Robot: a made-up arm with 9 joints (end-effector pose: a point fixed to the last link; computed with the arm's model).
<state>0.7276 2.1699 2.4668 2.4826 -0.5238 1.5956 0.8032 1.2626 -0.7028</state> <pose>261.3 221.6 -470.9 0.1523 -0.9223 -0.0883 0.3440</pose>
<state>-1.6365 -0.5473 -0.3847 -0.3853 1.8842 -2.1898 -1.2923 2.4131 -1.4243</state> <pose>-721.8 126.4 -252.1 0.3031 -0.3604 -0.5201 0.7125</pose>
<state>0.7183 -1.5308 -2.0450 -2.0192 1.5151 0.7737 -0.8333 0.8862 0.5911</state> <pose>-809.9 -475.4 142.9 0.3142 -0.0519 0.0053 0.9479</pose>
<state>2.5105 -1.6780 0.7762 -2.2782 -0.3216 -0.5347 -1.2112 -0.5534 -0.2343</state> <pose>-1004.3 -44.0 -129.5 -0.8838 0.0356 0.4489 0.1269</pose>
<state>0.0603 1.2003 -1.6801 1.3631 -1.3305 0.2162 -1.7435 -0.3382 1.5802</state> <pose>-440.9 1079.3 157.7 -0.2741 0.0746 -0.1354 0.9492</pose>
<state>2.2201 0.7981 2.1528 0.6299 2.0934 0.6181 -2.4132 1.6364 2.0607</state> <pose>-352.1 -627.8 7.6 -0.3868 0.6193 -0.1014 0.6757</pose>
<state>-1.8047 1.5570 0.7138 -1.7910 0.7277 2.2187 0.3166 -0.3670 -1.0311</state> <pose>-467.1 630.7 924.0 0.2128 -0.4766 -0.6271 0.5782</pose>
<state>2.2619 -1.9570 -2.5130 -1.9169 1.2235 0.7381 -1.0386 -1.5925 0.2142</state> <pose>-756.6 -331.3 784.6 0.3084 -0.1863 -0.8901 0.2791</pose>
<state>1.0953 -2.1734 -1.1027 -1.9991 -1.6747 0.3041 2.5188 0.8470 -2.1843</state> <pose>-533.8 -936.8 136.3 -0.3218 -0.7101 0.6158 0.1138</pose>
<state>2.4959 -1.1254 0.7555 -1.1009 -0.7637 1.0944 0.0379 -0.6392 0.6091</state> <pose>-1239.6 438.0 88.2 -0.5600 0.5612 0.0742 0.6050</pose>
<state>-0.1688 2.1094 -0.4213 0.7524 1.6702 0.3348 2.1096 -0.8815 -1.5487</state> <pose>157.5 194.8 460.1 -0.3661 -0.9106 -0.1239 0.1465</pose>
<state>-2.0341 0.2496 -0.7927 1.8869 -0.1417 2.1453 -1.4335 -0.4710 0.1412</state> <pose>-670.0 -82.0 1034.8 0.6157 -0.0616 -0.5584 0.5525</pose>
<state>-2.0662 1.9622 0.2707 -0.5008 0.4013 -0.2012 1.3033 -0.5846 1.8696</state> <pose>-1398.9 -203.4 -175.4 -0.1404 -0.7216 0.6074 0.3011</pose>
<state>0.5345 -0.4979 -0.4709 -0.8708 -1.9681 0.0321 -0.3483 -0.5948 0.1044</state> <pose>66.2 17.4 -796.5 -0.4274 -0.8676 0.0710 0.2440</pose>
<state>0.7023 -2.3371 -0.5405 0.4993 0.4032 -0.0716 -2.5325 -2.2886 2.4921</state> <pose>7.9 -555.4 908.6 0.0818 0.6310 0.1326 0.7600</pose>
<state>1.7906 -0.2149 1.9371 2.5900 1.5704 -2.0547 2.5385 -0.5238 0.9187</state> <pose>-420.0 -362.7 967.9 0.0545 -0.6612 -0.3629 0.6543</pose>
